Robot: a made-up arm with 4 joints. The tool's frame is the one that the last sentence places.
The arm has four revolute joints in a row. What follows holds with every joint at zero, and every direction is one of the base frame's. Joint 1 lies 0.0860 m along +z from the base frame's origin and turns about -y. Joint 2 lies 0.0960 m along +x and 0.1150 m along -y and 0.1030 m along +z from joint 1 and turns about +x. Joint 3 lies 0.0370 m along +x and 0.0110 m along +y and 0.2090 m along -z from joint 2 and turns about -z. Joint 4 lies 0.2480 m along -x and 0.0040 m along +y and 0.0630 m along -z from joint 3 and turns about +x. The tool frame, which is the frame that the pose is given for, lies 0.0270 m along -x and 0.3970 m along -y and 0.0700 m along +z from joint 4; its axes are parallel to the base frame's.
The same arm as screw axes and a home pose.
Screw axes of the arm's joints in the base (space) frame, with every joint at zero. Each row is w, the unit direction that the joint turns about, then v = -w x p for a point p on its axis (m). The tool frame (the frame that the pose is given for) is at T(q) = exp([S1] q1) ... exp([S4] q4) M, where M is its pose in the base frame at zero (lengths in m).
S1: w 0 -1 0 v 0.086 0 0
S2: w 1 0 0 v 0 0.189 0.115
S3: w 0 0 -1 v 0.104 0.133 0
S4: w 1 0 0 v 0 -0.083 0.1
M: xyz -0.142 -0.497 -0.013 (m) quaternion w x y z 1 0 0 0

